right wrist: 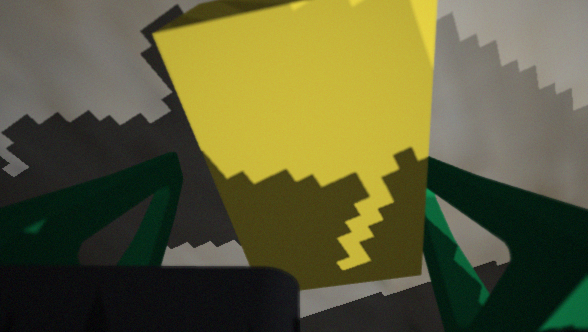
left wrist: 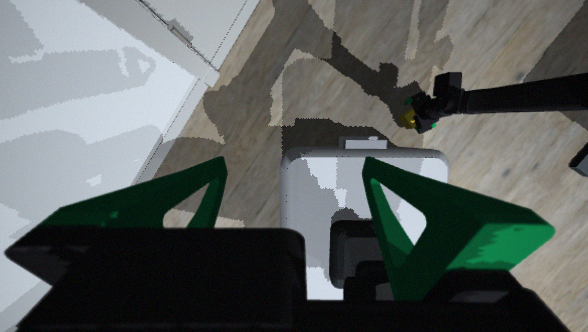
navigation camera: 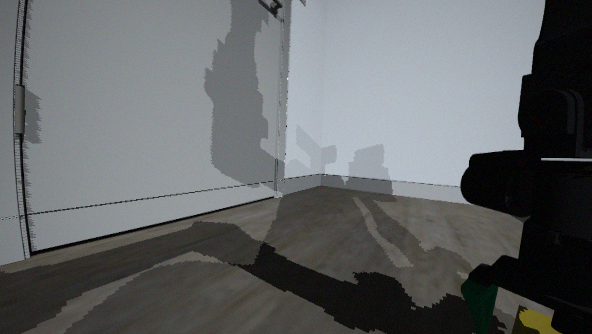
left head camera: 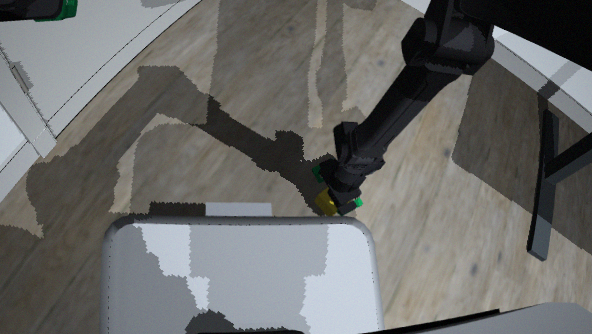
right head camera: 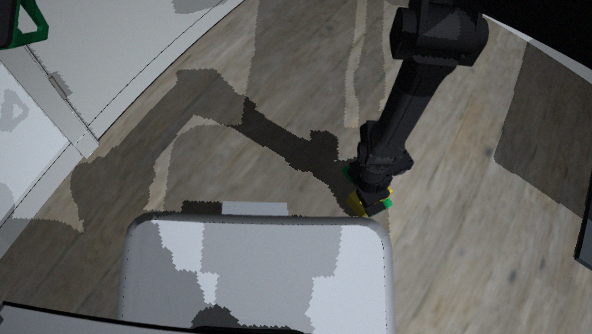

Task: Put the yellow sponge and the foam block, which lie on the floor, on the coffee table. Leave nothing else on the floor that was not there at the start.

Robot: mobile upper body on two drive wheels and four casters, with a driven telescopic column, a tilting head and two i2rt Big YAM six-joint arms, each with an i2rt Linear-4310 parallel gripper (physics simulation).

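Places are measured from the left arm's base along level axes (x ahead, y left, z up), in centimetres.
Pixels of known places: left gripper, between the fingertips: (left wrist: 294,164) (left head camera: 26,12) (right head camera: 11,38); right gripper, between the fingertips: (right wrist: 294,165) (left wrist: 410,115) (left head camera: 330,197) (right head camera: 362,197).
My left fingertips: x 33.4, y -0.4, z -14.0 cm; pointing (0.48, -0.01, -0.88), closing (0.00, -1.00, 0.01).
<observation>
Behind a point stands the place of what it marks.
The yellow sponge (left head camera: 325,202) {x 42.3, y -45.6, z -81.2 cm} (right head camera: 356,203) {x 42.1, y -45.8, z -81.1 cm} (left wrist: 409,119) {x 42.9, y -46.1, z -81.1 cm} (right wrist: 310,100) {x 46.5, y -52.0, z -81.1 cm} (navigation camera: 537,321) {x 47.8, y -51.2, z -81.1 cm} is on the floor, under my right gripper. My right gripper (left head camera: 338,188) (right head camera: 367,188) {x 44.9, y -48.1, z -84.3 cm} (left wrist: 410,115) {x 44.9, y -48.1, z -84.3 cm} (right wrist: 294,165) {x 44.9, y -48.1, z -84.3 cm} is open around its near part; in the right wrist view the sponge overlaps the edge of the right-hand finger, and a gap shows at the left-hand finger. Contact cannot be told. My left gripper (left wrist: 294,164) {x 33.4, y -0.4, z -14.0 cm} is open and empty, high above the floor and far from the sponge. The foam block does not show, and I cannot make out the coffee table.
The robot's pale base (left head camera: 250,260) {x 23.3, y -24.0, z -59.6 cm} (right head camera: 270,260) {x 23.1, y -25.9, z -59.6 cm} (left wrist: 320,175) {x 24.4, y -8.6, z -59.6 cm} lies close to the sponge. A dark legged frame (left head camera: 541,215) stands at the right. A white door (navigation camera: 125,100) {x 75.6, y 19.8, z -51.4 cm} and walls (navigation camera: 425,90) {x 134.8, y -97.3, z -22.8 cm} bound the floor. Arm shadows cross the floor.
</observation>
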